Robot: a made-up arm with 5 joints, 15 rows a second.
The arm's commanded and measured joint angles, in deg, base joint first. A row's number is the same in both.
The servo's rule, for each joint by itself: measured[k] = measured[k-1] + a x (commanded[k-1-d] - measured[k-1]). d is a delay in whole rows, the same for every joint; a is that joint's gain. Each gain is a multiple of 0.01, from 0.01 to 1. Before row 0 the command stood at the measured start. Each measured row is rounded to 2 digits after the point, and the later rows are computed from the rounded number. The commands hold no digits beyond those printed.
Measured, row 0:
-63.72, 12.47, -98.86, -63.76, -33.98
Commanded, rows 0 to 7:
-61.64, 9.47, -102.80, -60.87, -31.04
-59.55, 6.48, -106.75, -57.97, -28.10
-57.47, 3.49, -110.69, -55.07, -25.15
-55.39, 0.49, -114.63, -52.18, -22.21
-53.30, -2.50, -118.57, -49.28, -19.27
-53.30, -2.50, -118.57, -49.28, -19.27
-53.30, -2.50, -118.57, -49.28, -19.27
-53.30, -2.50, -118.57, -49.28, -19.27
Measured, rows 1 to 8:
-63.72, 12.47, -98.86, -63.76, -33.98
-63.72, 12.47, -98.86, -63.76, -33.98
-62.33, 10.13, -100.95, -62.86, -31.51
-60.47, 7.28, -104.02, -61.34, -28.65
-58.46, 4.32, -107.56, -59.40, -25.71
-56.40, 1.33, -111.31, -57.16, -22.77
-54.32, -1.66, -115.16, -54.72, -19.83
-53.64, -2.32, -116.97, -53.03, -19.36
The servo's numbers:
d 2
a 0.67 0.78 0.53 0.31 0.84

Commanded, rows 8 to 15:
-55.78, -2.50, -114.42, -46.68, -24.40
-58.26, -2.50, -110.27, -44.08, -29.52
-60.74, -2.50, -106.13, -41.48, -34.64
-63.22, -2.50, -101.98, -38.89, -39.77
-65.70, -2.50, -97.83, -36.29, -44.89
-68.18, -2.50, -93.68, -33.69, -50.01
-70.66, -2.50, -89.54, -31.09, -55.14
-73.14, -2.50, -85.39, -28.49, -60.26
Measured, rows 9 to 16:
-53.41, -2.46, -117.82, -51.87, -19.28
-53.34, -2.49, -118.22, -51.07, -19.27
-54.97, -2.50, -116.21, -49.71, -23.58
-57.17, -2.50, -113.06, -47.96, -28.57
-59.56, -2.50, -109.39, -45.95, -33.67
-62.01, -2.50, -105.46, -43.76, -38.79
-64.48, -2.50, -101.42, -41.44, -43.91
-66.96, -2.50, -97.32, -39.04, -49.03

